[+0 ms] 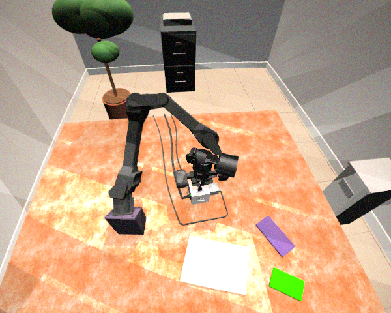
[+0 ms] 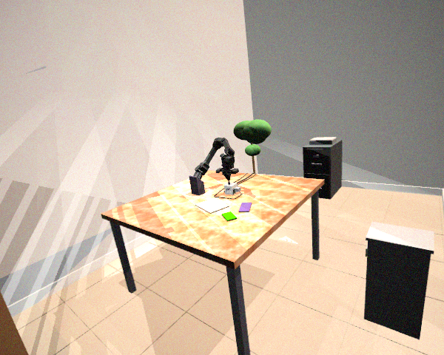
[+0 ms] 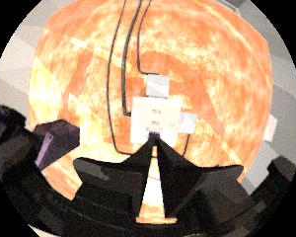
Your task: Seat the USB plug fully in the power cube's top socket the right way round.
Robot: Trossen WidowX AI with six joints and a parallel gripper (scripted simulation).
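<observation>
My gripper tip is 20 mm above the dark USB plug. Round my gripper tip: sheet: 270 mm to the right, 110 mm below; green card: 380 mm to the right, 230 mm ahead, 110 mm below; purple card: 260 mm ahead, 210 mm to the right, 110 mm below.
</observation>
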